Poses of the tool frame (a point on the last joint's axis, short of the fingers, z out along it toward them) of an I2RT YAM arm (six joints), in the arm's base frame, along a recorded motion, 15 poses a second.
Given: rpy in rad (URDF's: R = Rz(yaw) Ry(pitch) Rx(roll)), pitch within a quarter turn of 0, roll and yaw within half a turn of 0; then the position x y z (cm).
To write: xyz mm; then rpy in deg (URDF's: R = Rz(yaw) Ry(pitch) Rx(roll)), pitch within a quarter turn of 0, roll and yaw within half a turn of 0. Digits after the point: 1 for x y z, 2 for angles.
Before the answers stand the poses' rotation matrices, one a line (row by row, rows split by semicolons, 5 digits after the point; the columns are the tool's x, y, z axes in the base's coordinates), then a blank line. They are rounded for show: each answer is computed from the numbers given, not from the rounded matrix.
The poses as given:
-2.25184 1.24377 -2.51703 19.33 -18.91 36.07
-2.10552 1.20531 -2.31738 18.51 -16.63 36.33
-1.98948 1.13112 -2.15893 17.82 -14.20 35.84
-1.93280 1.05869 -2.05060 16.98 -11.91 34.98
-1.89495 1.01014 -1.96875 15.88 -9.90 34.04
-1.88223 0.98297 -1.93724 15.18 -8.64 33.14
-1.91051 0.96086 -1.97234 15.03 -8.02 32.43
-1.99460 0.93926 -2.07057 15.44 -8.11 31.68
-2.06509 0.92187 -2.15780 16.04 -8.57 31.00
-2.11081 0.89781 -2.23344 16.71 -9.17 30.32
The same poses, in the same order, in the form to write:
-0.26059 0.22869 0.93797; -0.18784 0.94097 -0.28160; -0.94700 -0.24957 -0.20225
-0.24273 0.17168 0.95478; -0.26234 0.93593 -0.23499; -0.93395 -0.30751 -0.18213
-0.23615 0.12043 0.96422; -0.35413 0.91338 -0.20081; -0.90489 -0.38888 -0.17305
-0.22619 0.06215 0.97210; -0.43468 0.88664 -0.15783; -0.87171 -0.45826 -0.17354
-0.20607 0.01749 0.97838; -0.49019 0.86350 -0.11868; -0.84691 -0.50405 -0.16936
-0.19870 -0.00227 0.98006; -0.51774 0.84932 -0.10300; -0.83215 -0.52788 -0.16993
-0.22388 -0.00466 0.97461; -0.52725 0.84160 -0.11710; -0.81968 -0.54008 -0.19087
-0.28293 -0.00836 0.95910; -0.51818 0.84280 -0.14551; -0.80712 -0.53815 -0.24278
-0.33472 -0.00653 0.94229; -0.50317 0.84672 -0.17287; -0.79673 -0.53200 -0.28670
-0.38347 0.00727 0.92352; -0.49141 0.84506 -0.21070; -0.78196 -0.53463 -0.32048

193.3 -189.1 360.7 -129.02 71.26 -144.22
185.1 -166.3 363.3 -120.64 69.06 -132.78
178.2 -142.0 358.4 -113.99 64.81 -123.70
169.8 -119.1 349.8 -110.74 60.66 -117.49
158.8 -99.0 340.4 -108.57 57.88 -112.80
151.8 -86.4 331.4 -107.84 56.32 -111.00
150.3 -80.2 324.3 -109.46 55.05 -113.01
154.4 -81.1 316.8 -114.28 53.82 -118.63
160.4 -85.7 310.0 -118.32 52.82 -123.63
167.1 -91.7 303.2 -120.94 51.44 -127.97

